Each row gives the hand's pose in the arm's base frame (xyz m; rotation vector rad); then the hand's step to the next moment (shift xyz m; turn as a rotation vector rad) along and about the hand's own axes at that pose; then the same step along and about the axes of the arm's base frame.
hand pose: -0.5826 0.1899 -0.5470 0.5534 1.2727 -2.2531
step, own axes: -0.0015 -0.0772 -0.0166 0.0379 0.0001 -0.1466
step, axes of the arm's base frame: -0.0429 0.0491 0.0446 -0.0146 0.1192 -0.0922
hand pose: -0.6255 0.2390 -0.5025 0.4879 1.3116 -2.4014
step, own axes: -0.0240 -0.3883 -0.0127 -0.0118 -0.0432 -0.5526
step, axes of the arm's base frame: -0.1585 0.2101 0.2868 0.0600 0.4939 -0.2447
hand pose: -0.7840 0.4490 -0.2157 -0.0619 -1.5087 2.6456
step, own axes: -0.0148 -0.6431 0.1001 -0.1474 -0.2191 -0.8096
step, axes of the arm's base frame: 0.0468 0.2381 0.6041 0.2270 0.7890 -0.2259
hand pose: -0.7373 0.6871 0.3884 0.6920 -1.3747 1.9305
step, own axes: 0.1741 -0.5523 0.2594 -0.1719 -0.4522 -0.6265
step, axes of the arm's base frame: 0.3222 -0.0834 0.5402 0.4291 0.6634 -0.0475
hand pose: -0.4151 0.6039 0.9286 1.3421 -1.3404 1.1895
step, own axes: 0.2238 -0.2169 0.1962 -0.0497 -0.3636 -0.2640
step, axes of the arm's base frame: 0.2171 -0.2217 0.1984 0.3527 0.2826 0.0101
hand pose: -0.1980 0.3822 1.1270 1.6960 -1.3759 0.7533
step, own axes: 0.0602 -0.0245 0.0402 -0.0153 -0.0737 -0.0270
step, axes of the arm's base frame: 0.0360 -0.0625 0.0254 0.0693 0.0368 -0.0155
